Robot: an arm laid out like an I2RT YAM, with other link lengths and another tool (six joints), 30 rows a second.
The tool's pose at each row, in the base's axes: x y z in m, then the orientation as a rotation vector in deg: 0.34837 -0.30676 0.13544 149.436 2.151 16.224; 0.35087 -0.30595 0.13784 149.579 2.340 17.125; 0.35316 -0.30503 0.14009 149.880 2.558 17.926; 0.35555 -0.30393 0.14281 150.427 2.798 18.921; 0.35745 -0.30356 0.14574 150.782 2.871 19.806; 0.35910 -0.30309 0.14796 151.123 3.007 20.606; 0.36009 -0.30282 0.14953 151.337 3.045 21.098; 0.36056 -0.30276 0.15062 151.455 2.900 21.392; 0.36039 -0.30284 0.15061 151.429 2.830 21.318
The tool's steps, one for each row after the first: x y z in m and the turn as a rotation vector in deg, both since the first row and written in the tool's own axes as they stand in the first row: 0.00297 0.00042 -0.00191 0.230 0.665 0.059; 0.00572 0.00067 -0.00379 0.614 1.252 0.093; 0.00867 0.00100 -0.00614 1.265 1.960 0.175; 0.01113 0.00208 -0.00841 1.705 2.570 0.334; 0.01321 0.00272 -0.01017 2.132 3.131 0.431; 0.01450 0.00324 -0.01143 2.396 3.466 0.522; 0.01518 0.00371 -0.01229 2.530 3.635 0.693; 0.01500 0.00378 -0.01227 2.490 3.572 0.725
